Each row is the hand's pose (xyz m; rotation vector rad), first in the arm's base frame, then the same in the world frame.
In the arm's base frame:
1: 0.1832 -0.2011 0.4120 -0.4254 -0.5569 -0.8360
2: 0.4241 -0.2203 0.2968 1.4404 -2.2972 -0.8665
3: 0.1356 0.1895 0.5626 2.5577 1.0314 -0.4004
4: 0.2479 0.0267 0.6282 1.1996 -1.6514 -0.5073
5: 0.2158 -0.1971 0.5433 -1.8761 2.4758 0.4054
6: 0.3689 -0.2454 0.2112 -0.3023 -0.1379 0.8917
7: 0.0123 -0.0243 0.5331 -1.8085 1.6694 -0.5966
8: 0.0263 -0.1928 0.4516 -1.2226 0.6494 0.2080
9: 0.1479 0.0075 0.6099 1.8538 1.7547 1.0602
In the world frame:
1: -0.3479 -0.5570 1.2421 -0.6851 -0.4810 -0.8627
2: -0.1305 -0.6267 1.1023 1.1407 -2.3047 -0.7426
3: -0.3315 -0.1434 1.3210 2.4602 0.8501 -0.6845
4: -0.2280 -0.3056 1.4010 0.9164 -1.6147 -0.4917
5: -0.2955 -0.5347 1.3649 1.5937 -2.4580 -0.2915
6: -0.2003 -0.6589 1.0309 -0.4115 0.0931 0.8073
7: -0.4792 -0.3414 1.3488 -1.9297 1.8798 -0.7057
8: -0.4952 -0.5218 1.2995 -1.3482 0.8768 0.1403
9: -0.3310 -0.3146 1.3999 1.9304 1.7314 0.7148

